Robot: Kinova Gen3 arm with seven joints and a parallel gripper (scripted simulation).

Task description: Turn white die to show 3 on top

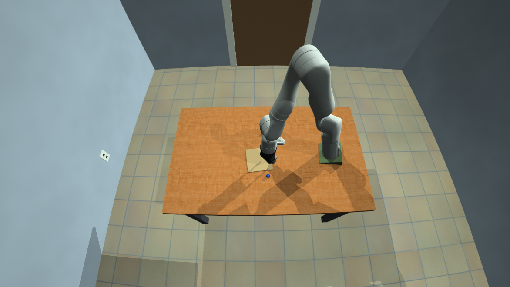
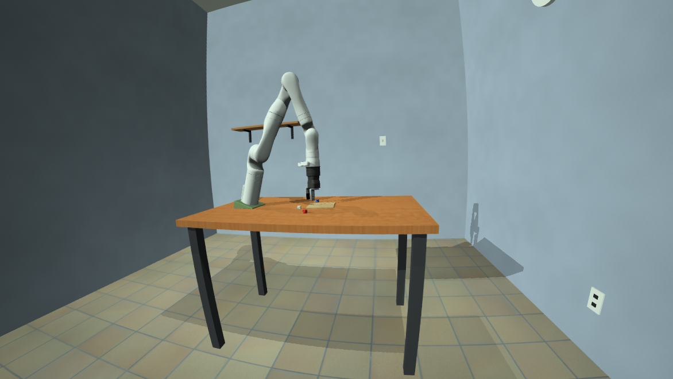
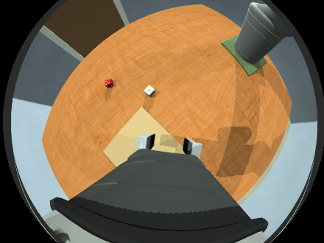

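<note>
Right now the blue die is 90 mm to the left of my hand, 40 mm below it and 10 mm ahead of it. Also, from my hand: red die 190 mm to the right, 40 mm below, 30 mm ahead; tan mat 60 mm ahead, 40 mm below, 10 mm to the right; white die 100 mm to the right, 40 mm below, 30 mm behind.
</note>
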